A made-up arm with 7 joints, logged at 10 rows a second.
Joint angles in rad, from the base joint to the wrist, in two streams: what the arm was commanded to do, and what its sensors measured. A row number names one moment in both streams.
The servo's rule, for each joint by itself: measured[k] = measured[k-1] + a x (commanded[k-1-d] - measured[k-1]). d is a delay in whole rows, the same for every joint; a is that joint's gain. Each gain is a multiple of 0.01, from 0.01 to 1. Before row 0 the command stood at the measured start. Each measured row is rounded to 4 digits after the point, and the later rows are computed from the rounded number. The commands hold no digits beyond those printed.
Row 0, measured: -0.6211, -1.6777, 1.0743, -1.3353, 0.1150, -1.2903, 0.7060
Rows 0 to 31, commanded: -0.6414, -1.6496, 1.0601, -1.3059, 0.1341, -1.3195, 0.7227; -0.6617, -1.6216, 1.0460, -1.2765, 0.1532, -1.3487, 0.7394; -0.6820, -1.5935, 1.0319, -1.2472, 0.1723, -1.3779, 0.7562; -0.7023, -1.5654, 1.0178, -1.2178, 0.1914, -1.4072, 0.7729; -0.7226, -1.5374, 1.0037, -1.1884, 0.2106, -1.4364, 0.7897; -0.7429, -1.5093, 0.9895, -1.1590, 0.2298, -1.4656, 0.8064; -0.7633, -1.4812, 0.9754, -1.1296, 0.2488, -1.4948, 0.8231; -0.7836, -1.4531, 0.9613, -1.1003, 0.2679, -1.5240, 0.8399; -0.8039, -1.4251, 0.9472, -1.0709, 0.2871, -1.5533, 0.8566; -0.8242, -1.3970, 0.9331, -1.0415, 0.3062, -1.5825, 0.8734; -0.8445, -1.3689, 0.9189, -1.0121, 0.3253, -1.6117, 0.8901; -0.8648, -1.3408, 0.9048, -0.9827, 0.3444, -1.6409, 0.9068; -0.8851, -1.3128, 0.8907, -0.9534, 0.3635, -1.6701, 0.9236; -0.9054, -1.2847, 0.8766, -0.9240, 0.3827, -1.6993, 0.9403; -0.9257, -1.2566, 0.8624, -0.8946, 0.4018, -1.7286, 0.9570; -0.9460, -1.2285, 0.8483, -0.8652, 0.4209, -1.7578, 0.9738; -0.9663, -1.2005, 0.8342, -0.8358, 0.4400, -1.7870, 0.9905; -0.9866, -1.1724, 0.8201, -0.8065, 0.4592, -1.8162, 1.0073; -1.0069, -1.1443, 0.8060, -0.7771, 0.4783, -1.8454, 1.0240; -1.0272, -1.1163, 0.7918, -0.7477, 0.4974, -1.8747, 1.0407; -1.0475, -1.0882, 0.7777, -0.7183, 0.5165, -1.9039, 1.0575; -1.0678, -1.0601, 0.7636, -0.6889, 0.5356, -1.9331, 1.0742; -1.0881, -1.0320, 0.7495, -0.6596, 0.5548, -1.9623, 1.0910; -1.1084, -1.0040, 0.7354, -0.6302, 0.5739, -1.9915, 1.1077; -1.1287, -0.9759, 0.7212, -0.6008, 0.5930, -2.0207, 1.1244; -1.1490, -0.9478, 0.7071, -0.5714, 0.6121, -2.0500, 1.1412; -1.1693, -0.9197, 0.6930, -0.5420, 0.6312, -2.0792, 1.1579; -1.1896, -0.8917, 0.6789, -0.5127, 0.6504, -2.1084, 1.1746; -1.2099, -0.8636, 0.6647, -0.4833, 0.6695, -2.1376, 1.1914; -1.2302, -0.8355, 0.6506, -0.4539, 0.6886, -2.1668, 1.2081; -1.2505, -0.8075, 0.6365, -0.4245, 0.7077, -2.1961, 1.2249; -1.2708, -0.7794, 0.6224, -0.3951, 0.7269, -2.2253, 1.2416
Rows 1 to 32, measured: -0.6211, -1.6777, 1.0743, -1.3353, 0.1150, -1.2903, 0.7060; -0.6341, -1.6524, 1.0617, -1.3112, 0.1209, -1.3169, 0.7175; -0.6518, -1.6247, 1.0477, -1.2827, 0.1309, -1.3458, 0.7326; -0.6711, -1.5966, 1.0336, -1.2536, 0.1437, -1.3750, 0.7489; -0.6911, -1.5685, 1.0195, -1.2242, 0.1585, -1.4043, 0.7655; -0.7113, -1.5405, 1.0054, -1.1948, 0.1747, -1.4335, 0.7822; -0.7315, -1.5124, 0.9912, -1.1654, 0.1918, -1.4627, 0.7989; -0.7519, -1.4843, 0.9771, -1.1360, 0.2095, -1.4919, 0.8156; -0.7722, -1.4562, 0.9630, -1.1067, 0.2276, -1.5211, 0.8324; -0.7925, -1.4282, 0.9489, -1.0773, 0.2460, -1.5504, 0.8491; -0.8128, -1.4001, 0.9348, -1.0479, 0.2647, -1.5796, 0.8659; -0.8331, -1.3720, 0.9206, -1.0185, 0.2835, -1.6088, 0.8826; -0.8534, -1.3439, 0.9065, -0.9891, 0.3024, -1.6380, 0.8993; -0.8737, -1.3159, 0.8924, -0.9598, 0.3213, -1.6672, 0.9161; -0.8940, -1.2878, 0.8783, -0.9304, 0.3403, -1.6964, 0.9328; -0.9143, -1.2597, 0.8641, -0.9010, 0.3594, -1.7257, 0.9495; -0.9346, -1.2316, 0.8500, -0.8716, 0.3785, -1.7549, 0.9663; -0.9549, -1.2036, 0.8359, -0.8422, 0.3976, -1.7841, 0.9830; -0.9752, -1.1755, 0.8218, -0.8129, 0.4167, -1.8133, 0.9998; -0.9955, -1.1474, 0.8077, -0.7835, 0.4358, -1.8425, 1.0165; -1.0158, -1.1194, 0.7935, -0.7541, 0.4549, -1.8718, 1.0332; -1.0361, -1.0913, 0.7794, -0.7247, 0.4740, -1.9010, 1.0500; -1.0564, -1.0632, 0.7653, -0.6953, 0.4931, -1.9302, 1.0667; -1.0767, -1.0351, 0.7512, -0.6660, 0.5122, -1.9594, 1.0835; -1.0970, -1.0071, 0.7371, -0.6366, 0.5313, -1.9886, 1.1002; -1.1173, -0.9790, 0.7229, -0.6072, 0.5504, -2.0178, 1.1169; -1.1376, -0.9509, 0.7088, -0.5778, 0.5695, -2.0471, 1.1337; -1.1579, -0.9228, 0.6947, -0.5484, 0.5886, -2.0763, 1.1504; -1.1782, -0.8948, 0.6806, -0.5191, 0.6078, -2.1055, 1.1671; -1.1985, -0.8667, 0.6664, -0.4897, 0.6269, -2.1347, 1.1839; -1.2188, -0.8386, 0.6523, -0.4603, 0.6460, -2.1639, 1.2006; -1.2391, -0.8106, 0.6382, -0.4309, 0.6651, -2.1932, 1.2174
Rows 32 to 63, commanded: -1.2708, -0.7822, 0.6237, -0.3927, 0.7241, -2.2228, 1.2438; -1.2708, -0.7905, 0.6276, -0.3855, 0.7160, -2.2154, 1.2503; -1.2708, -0.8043, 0.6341, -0.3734, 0.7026, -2.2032, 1.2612; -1.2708, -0.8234, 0.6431, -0.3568, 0.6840, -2.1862, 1.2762; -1.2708, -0.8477, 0.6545, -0.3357, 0.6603, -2.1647, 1.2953; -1.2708, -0.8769, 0.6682, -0.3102, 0.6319, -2.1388, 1.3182; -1.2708, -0.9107, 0.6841, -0.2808, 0.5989, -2.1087, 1.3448; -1.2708, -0.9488, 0.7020, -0.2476, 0.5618, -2.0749, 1.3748; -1.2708, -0.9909, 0.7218, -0.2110, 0.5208, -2.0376, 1.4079; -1.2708, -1.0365, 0.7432, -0.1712, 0.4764, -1.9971, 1.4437; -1.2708, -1.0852, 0.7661, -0.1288, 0.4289, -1.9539, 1.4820; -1.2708, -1.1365, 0.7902, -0.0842, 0.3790, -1.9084, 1.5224; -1.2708, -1.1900, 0.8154, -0.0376, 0.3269, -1.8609, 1.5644; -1.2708, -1.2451, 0.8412, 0.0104, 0.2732, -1.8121, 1.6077; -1.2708, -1.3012, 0.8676, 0.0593, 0.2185, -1.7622, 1.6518; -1.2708, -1.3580, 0.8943, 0.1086, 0.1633, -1.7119, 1.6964; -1.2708, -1.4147, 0.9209, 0.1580, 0.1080, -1.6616, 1.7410; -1.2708, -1.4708, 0.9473, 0.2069, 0.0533, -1.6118, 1.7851; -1.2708, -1.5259, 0.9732, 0.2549, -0.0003, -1.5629, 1.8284; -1.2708, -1.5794, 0.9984, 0.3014, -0.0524, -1.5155, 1.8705; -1.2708, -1.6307, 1.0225, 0.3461, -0.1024, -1.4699, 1.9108; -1.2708, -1.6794, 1.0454, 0.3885, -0.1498, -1.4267, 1.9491; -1.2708, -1.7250, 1.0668, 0.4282, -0.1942, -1.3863, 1.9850; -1.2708, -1.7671, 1.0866, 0.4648, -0.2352, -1.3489, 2.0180; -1.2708, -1.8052, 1.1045, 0.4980, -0.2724, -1.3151, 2.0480; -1.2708, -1.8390, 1.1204, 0.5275, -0.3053, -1.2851, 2.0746; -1.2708, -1.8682, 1.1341, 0.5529, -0.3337, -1.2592, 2.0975; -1.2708, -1.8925, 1.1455, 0.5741, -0.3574, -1.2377, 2.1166; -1.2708, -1.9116, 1.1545, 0.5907, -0.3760, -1.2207, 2.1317; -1.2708, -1.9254, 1.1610, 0.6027, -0.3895, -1.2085, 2.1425; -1.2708, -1.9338, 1.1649, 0.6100, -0.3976, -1.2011, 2.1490; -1.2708, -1.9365, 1.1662, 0.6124, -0.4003, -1.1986, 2.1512
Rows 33 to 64, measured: -1.2594, -0.7825, 0.6241, -0.4015, 0.6843, -2.2224, 1.2341; -1.2667, -0.7822, 0.6237, -0.3943, 0.6966, -2.2228, 1.2408; -1.2693, -0.7897, 0.6272, -0.3871, 0.7026, -2.2161, 1.2474; -1.2703, -0.8028, 0.6333, -0.3759, 0.7026, -2.2044, 1.2569; -1.2706, -0.8213, 0.6420, -0.3602, 0.6968, -2.1878, 1.2702; -1.2707, -0.8451, 0.6531, -0.3401, 0.6855, -2.1668, 1.2875; -1.2708, -0.8737, 0.6665, -0.3156, 0.6689, -2.1413, 1.3087; -1.2708, -0.9070, 0.6822, -0.2871, 0.6472, -2.1116, 1.3336; -1.2708, -0.9446, 0.6998, -0.2547, 0.6207, -2.0782, 1.3620; -1.2708, -0.9863, 0.7194, -0.2189, 0.5897, -2.0413, 1.3937; -1.2708, -1.0315, 0.7406, -0.1798, 0.5546, -2.0011, 1.4282; -1.2708, -1.0798, 0.7633, -0.1380, 0.5156, -1.9581, 1.4653; -1.2708, -1.1308, 0.7872, -0.0939, 0.4733, -1.9129, 1.5047; -1.2708, -1.1841, 0.8123, -0.0477, 0.4279, -1.8656, 1.5459; -1.2708, -1.2390, 0.8380, -0.0001, 0.3799, -1.8169, 1.5885; -1.2708, -1.2950, 0.8643, 0.0486, 0.3299, -1.7671, 1.6322; -1.2708, -1.3517, 0.8910, 0.0978, 0.2783, -1.7169, 1.6765; -1.2708, -1.4084, 0.9176, 0.1472, 0.2255, -1.6666, 1.7210; -1.2708, -1.4646, 0.9440, 0.1962, 0.1721, -1.6167, 1.7652; -1.2708, -1.5198, 0.9700, 0.2443, 0.1187, -1.5677, 1.8088; -1.2708, -1.5734, 0.9953, 0.2911, 0.0657, -1.5202, 1.8514; -1.2708, -1.6250, 1.0195, 0.3362, 0.0136, -1.4744, 1.8924; -1.2708, -1.6740, 1.0426, 0.3791, -0.0371, -1.4310, 1.9315; -1.2708, -1.7199, 1.0641, 0.4194, -0.0858, -1.3903, 1.9684; -1.2708, -1.7624, 1.0841, 0.4566, -0.1321, -1.3526, 2.0026; -1.2708, -1.8009, 1.1023, 0.4905, -0.1756, -1.3185, 2.0339; -1.2708, -1.8352, 1.1184, 0.5208, -0.2158, -1.2881, 2.0620; -1.2708, -1.8649, 1.1324, 0.5471, -0.2523, -1.2618, 2.0865; -1.2708, -1.8897, 1.1441, 0.5692, -0.2849, -1.2399, 2.1073; -1.2708, -1.9094, 1.1534, 0.5868, -0.3131, -1.2224, 2.1241; -1.2708, -1.9238, 1.1602, 0.5998, -0.3368, -1.2098, 2.1368; -1.2708, -1.9328, 1.1644, 0.6082, -0.3556, -1.2019, 2.1452
